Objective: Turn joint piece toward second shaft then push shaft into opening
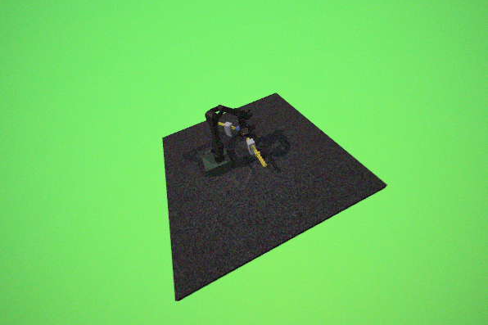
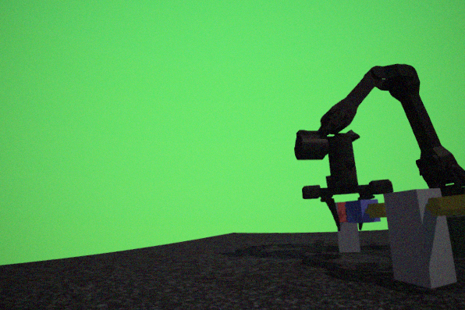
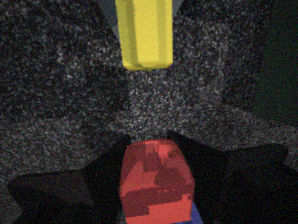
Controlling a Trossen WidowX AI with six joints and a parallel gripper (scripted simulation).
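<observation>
The red joint piece lies 20 mm to the left of my gripper tip and 40 mm above it.
</observation>
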